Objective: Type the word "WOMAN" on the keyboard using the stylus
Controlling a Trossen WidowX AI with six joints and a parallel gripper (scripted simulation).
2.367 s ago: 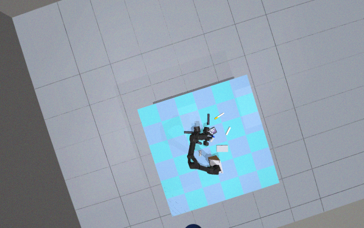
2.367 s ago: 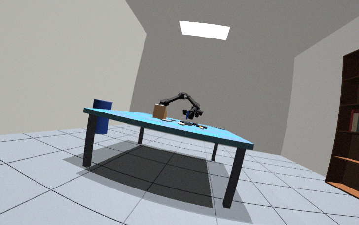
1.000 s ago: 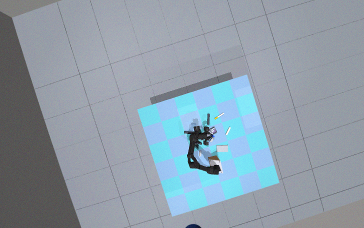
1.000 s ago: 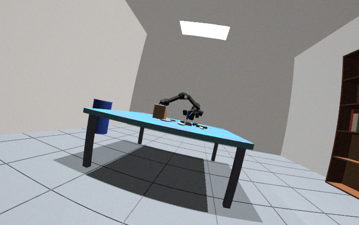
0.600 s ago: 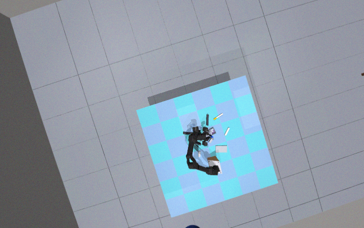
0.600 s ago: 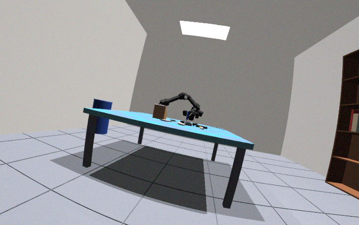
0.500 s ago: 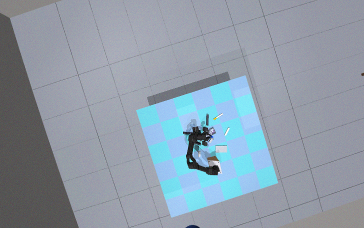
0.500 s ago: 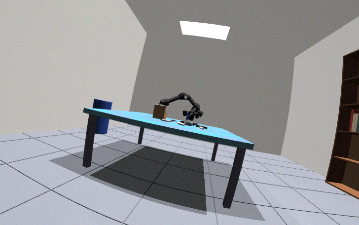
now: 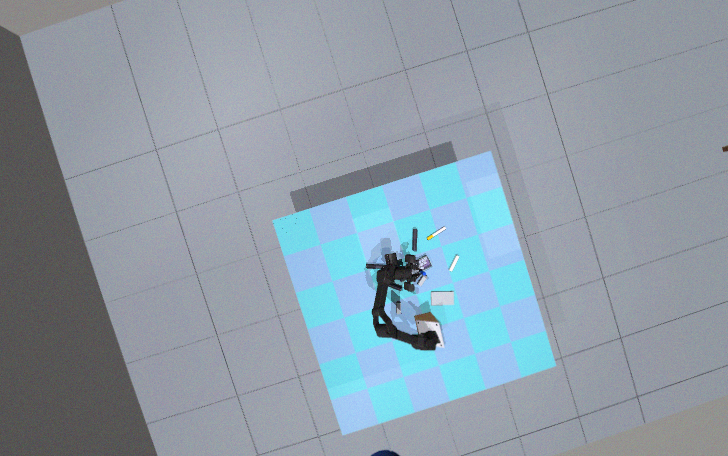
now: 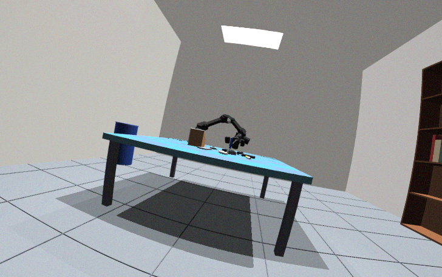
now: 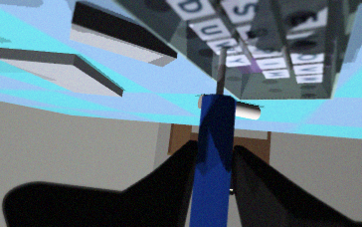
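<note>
My gripper tip is 10 mm above the stylus. From my gripper tip the other things lie so: O key (40 mm ahead, 20 mm to the right, 60 mm below); stylus tip (50 mm below); M key (40 mm ahead, 60 mm below).
</note>
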